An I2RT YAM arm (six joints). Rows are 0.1 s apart.
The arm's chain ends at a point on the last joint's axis. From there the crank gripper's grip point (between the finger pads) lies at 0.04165 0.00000 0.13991 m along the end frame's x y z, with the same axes.
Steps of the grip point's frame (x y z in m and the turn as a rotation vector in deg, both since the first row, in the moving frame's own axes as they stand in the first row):
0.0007 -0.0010 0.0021 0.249 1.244 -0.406
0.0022 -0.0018 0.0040 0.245 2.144 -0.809
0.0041 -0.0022 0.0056 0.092 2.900 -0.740
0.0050 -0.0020 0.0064 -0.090 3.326 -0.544
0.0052 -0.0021 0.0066 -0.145 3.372 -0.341
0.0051 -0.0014 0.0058 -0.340 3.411 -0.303
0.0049 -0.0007 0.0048 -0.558 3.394 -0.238
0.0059 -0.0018 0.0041 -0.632 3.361 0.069
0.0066 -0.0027 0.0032 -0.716 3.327 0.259
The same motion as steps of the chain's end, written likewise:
-0.0023 -0.0001 0.0030 0.249 1.244 -0.406
-0.0030 -0.0006 0.0057 0.245 2.144 -0.809
-0.0029 -0.0014 0.0079 0.092 2.900 -0.740
-0.0030 -0.0018 0.0091 -0.090 3.326 -0.544
-0.0030 -0.0022 0.0093 -0.145 3.372 -0.341
-0.0032 -0.0020 0.0085 -0.340 3.411 -0.303
-0.0033 -0.0019 0.0075 -0.558 3.394 -0.238
-0.0022 -0.0034 0.0068 -0.632 3.361 0.069
-0.0014 -0.0046 0.0059 -0.716 3.327 0.259

